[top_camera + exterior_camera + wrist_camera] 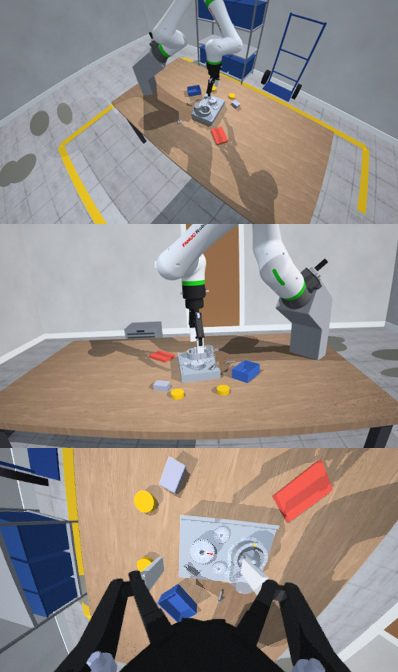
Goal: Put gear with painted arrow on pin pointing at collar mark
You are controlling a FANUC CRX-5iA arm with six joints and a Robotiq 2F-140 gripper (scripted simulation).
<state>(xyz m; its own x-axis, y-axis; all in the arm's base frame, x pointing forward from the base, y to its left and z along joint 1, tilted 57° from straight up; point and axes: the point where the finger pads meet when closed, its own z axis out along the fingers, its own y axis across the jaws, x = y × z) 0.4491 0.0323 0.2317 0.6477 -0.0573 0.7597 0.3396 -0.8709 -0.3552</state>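
Right now my hand is 10 cm above the gear. The rest, counted from my hand: blue bin: 21 cm behind, 13 cm below, 2 cm to the right; then bolt: 14 cm to the right, 14 cm below, 13 cm behind; then grey block: 15 cm to the left, 13 cm below, 12 cm ahead.
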